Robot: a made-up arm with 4 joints. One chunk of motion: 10 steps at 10 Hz.
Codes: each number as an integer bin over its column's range. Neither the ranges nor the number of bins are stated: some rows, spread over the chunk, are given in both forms.
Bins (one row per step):
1: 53 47 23 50
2: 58 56 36 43
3: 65 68 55 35
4: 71 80 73 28
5: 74 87 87 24
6: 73 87 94 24
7: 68 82 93 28
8: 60 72 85 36
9: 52 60 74 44
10: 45 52 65 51
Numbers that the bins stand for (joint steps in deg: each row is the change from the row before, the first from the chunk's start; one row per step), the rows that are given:
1: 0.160 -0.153 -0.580 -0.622
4: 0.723 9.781 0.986 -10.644
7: 0.629 10.383 1.612 -10.644
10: -0.091 1.353 0.735 -0.167
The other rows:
2: 0.316 2.557 -0.173 -3.811
3: 0.535 6.169 0.422 -7.456
5: 0.817 11.888 1.424 -12.467
6: 0.786 11.888 1.643 -12.467
8: 0.379 7.373 1.362 -7.000
9: 0.128 3.761 1.017 -3.356

